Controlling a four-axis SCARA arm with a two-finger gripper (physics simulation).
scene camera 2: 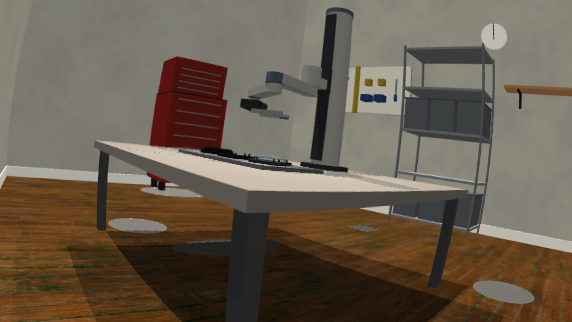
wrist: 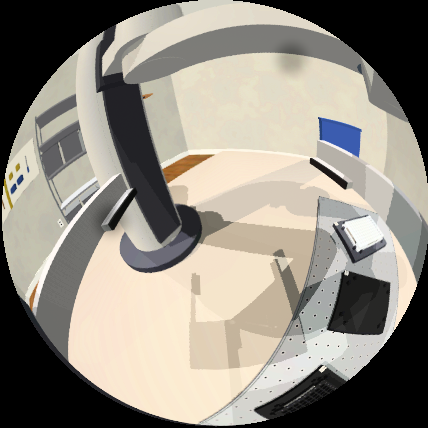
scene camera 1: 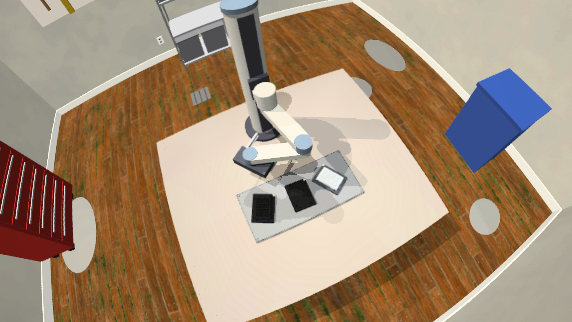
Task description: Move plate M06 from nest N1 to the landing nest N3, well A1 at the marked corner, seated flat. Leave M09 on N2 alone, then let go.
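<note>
My gripper [scene camera 1: 271,153] [scene camera 2: 276,115] [wrist: 222,158] is open and empty, high above the table and beside the nest board, on the column side. A white plate [scene camera 1: 330,178] [wrist: 361,233] sits on a dark nest at the board's right end in scene camera 1. A black plate [scene camera 1: 263,208] [wrist: 303,395] sits on the nest at the left end, partly cut off in the wrist view. The bare black nest [scene camera 1: 300,195] [wrist: 361,304] between them bears no plate, matching landing nest N3. Plate and nest names are not readable, so I cannot tell which plate is M06 or M09.
The perforated board [scene camera 1: 260,234] [wrist: 327,345] lies on the pale table [scene camera 1: 210,270] [scene camera 2: 350,198]. The arm's column [scene camera 1: 243,75] [scene camera 2: 336,95] [wrist: 95,125] stands behind it. A red cabinet [scene camera 1: 35,210] [scene camera 2: 189,120] and a blue box [scene camera 1: 492,117] [wrist: 340,135] stand away from the table.
</note>
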